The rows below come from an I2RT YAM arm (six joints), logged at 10 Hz.
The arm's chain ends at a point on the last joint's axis. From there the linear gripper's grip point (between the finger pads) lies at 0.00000 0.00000 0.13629 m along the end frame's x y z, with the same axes.
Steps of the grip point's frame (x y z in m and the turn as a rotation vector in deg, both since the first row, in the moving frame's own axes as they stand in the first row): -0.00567, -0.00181, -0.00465, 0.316, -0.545, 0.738; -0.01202, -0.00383, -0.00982, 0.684, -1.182, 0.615; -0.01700, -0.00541, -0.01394, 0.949, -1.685, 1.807; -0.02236, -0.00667, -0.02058, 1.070, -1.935, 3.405; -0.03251, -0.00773, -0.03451, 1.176, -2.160, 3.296; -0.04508, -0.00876, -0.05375, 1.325, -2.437, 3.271; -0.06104, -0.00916, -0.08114, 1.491, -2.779, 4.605; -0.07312, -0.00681, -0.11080, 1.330, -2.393, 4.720; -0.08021, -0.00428, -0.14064, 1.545, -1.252, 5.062; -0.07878, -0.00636, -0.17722, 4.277, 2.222, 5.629
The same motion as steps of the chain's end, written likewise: -0.00438, -0.00105, -0.00464, 0.316, -0.545, 0.738; -0.00922, -0.00219, -0.00978, 0.684, -1.182, 0.615; -0.01303, -0.00309, -0.01386, 0.949, -1.685, 1.807; -0.01784, -0.00399, -0.02048, 1.070, -1.935, 3.405; -0.02746, -0.00479, -0.03438, 1.176, -2.160, 3.296; -0.03938, -0.00545, -0.05359, 1.325, -2.437, 3.271; -0.05458, -0.00535, -0.08093, 1.491, -2.779, 4.605; -0.06757, -0.00342, -0.11064, 1.330, -2.393, 4.720; -0.07740, -0.00048, -0.14056, 1.545, -1.252, 5.062; -0.08455, 0.00353, -0.17674, 4.277, 2.222, 5.629
